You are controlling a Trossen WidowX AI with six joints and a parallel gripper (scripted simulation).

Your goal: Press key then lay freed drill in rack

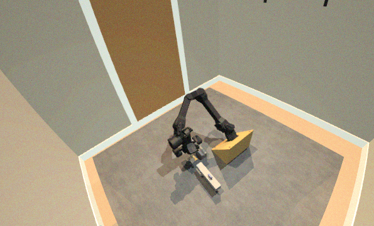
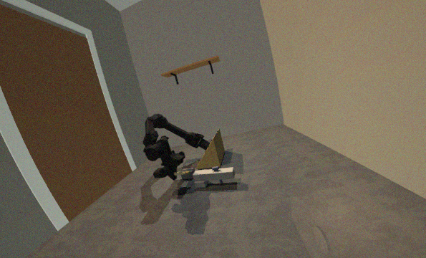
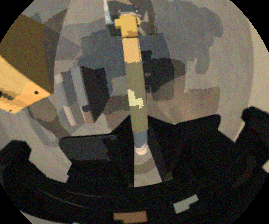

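Now: gripper tip 40 mm to the right of the drill and 30 mm below it. From my gripper tip the other things lie so: blue piece: 230 mm to the left, 20 mm ahead, 20 mm above; then fixture: 200 mm to the left, 20 mm ahead, 10 mm above.
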